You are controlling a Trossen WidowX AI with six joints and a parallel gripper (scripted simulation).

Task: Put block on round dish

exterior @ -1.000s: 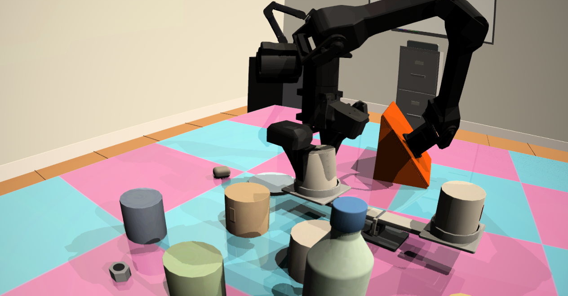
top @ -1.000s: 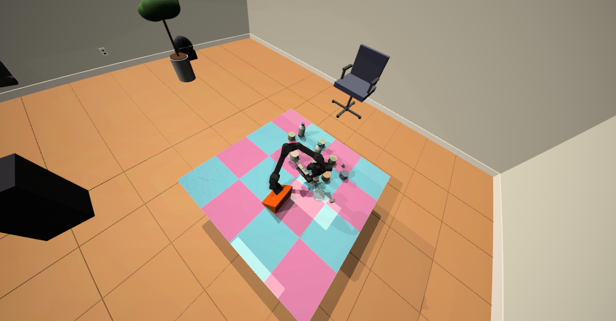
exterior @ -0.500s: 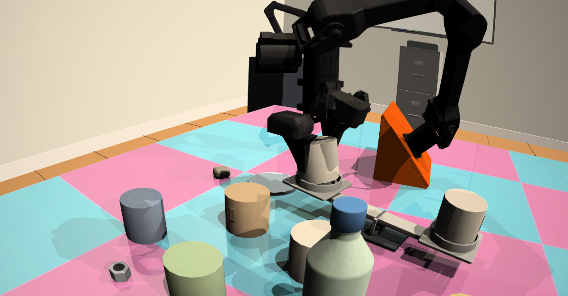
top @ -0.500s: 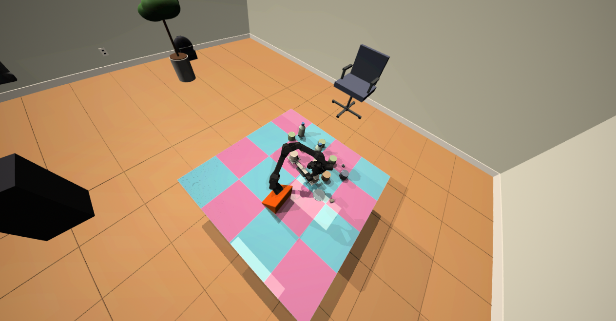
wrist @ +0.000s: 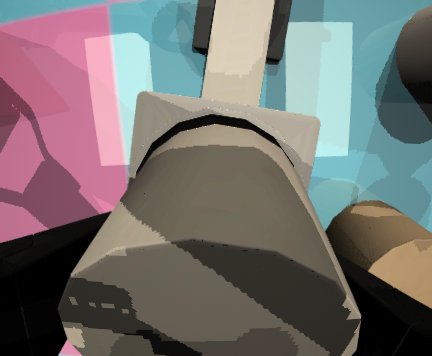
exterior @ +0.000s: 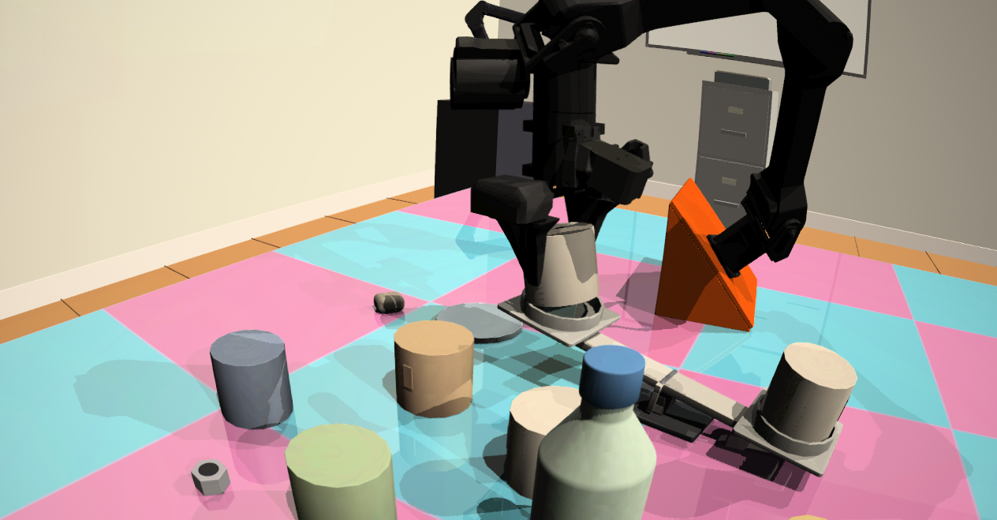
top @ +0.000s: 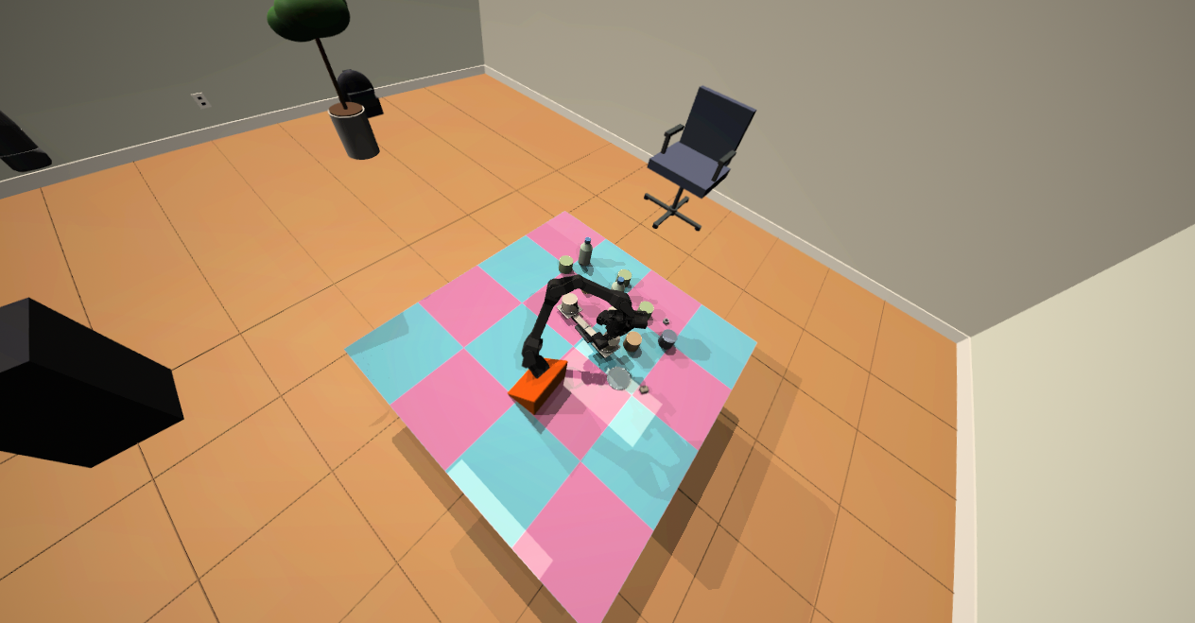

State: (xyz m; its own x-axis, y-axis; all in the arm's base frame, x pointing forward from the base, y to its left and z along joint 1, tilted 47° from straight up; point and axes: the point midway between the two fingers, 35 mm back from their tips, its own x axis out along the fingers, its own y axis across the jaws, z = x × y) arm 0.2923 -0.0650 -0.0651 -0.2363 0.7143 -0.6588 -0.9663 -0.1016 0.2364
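Right now the pale green block is 1 cm to the left of my gripper tip and 2 cm below it. From my gripper tip the other things lie so: tan cylinder: 14 cm ahead, 5 cm to the right, 7 cm below; then balance beam: 1 cm ahead, 13 cm to the left, 6 cm below; then round dish: 4 cm behind, 12 cm to the right, 10 cm below.
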